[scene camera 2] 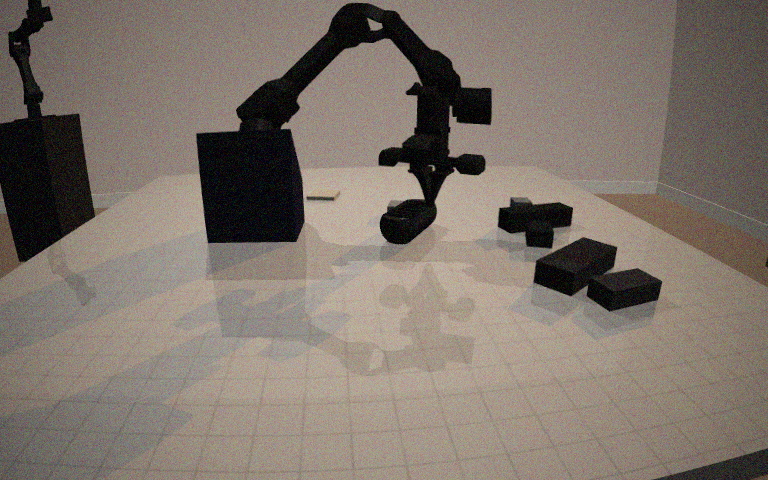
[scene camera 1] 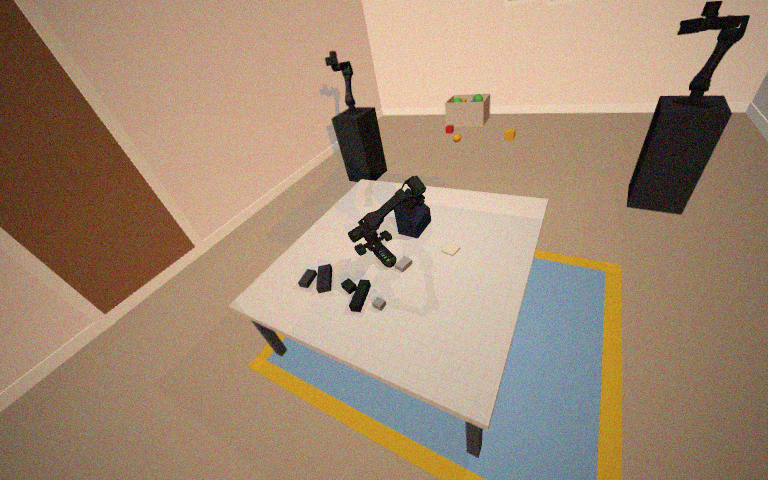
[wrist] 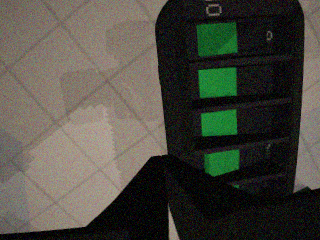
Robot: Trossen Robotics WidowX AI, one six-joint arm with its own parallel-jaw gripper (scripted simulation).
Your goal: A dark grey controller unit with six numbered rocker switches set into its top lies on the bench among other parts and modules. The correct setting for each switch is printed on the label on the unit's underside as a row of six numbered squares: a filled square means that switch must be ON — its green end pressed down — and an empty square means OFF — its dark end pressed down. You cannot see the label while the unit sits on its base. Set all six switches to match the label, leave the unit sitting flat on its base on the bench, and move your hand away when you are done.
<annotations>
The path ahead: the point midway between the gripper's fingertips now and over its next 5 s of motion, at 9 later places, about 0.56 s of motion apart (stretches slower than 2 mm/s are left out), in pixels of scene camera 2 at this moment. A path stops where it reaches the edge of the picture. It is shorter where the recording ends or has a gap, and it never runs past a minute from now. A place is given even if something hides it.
The gripper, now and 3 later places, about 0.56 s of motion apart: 430, 206; 428, 190; 430, 179; 431, 137
</annotations>
